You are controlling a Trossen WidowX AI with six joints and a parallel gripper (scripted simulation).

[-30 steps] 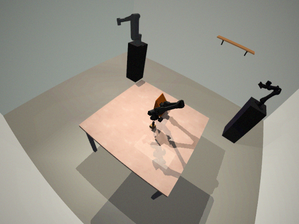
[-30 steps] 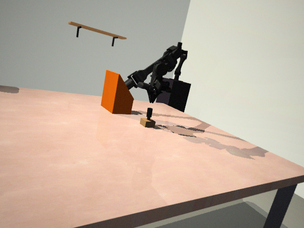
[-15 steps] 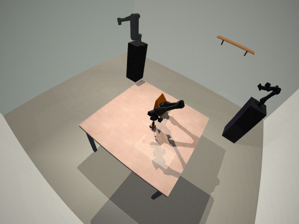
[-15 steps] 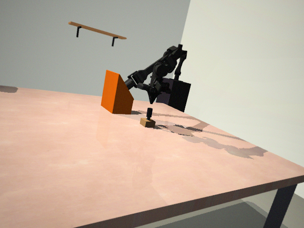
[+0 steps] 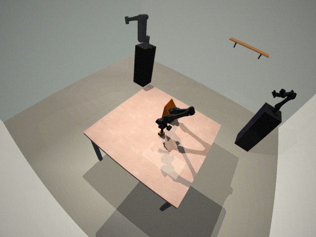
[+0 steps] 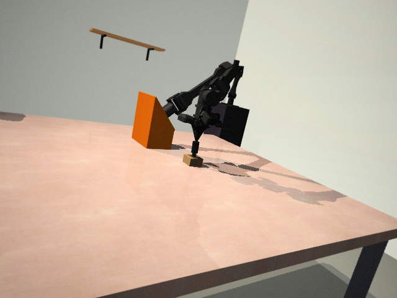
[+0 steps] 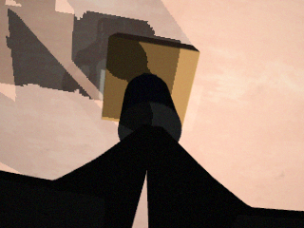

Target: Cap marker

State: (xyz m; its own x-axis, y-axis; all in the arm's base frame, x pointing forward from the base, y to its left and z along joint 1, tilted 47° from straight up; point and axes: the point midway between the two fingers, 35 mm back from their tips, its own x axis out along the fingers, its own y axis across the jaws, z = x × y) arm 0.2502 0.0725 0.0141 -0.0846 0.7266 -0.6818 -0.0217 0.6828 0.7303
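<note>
Right now the dark cap is 3 cm below my gripper tip. From my gripper tip the other things lie so: tan holder block (9 cm below).
</note>
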